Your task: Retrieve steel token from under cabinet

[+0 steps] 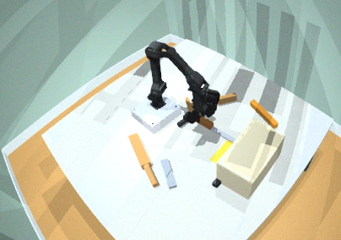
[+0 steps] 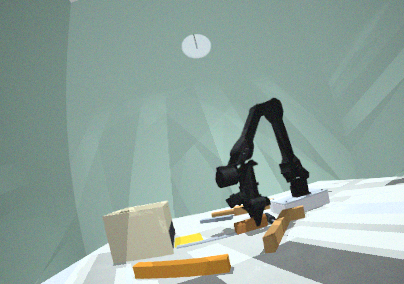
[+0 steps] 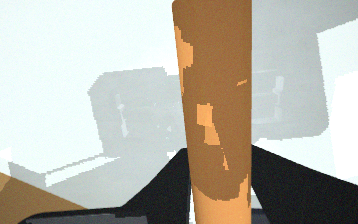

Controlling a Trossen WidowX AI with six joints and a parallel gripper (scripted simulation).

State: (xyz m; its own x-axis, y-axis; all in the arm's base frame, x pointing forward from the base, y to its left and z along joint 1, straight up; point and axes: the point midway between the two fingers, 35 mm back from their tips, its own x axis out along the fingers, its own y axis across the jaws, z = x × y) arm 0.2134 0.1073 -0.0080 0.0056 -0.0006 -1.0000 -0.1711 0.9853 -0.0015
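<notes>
The grey flat bar is 15 cm ahead of my gripper tip and 31 cm to the right of it. Also, from my gripper tip: orange paddle: 3 cm ahead, 36 cm to the right, 1 cm above; orange bar: 22 cm ahead, 28 cm to the left, 1 cm above.
</notes>
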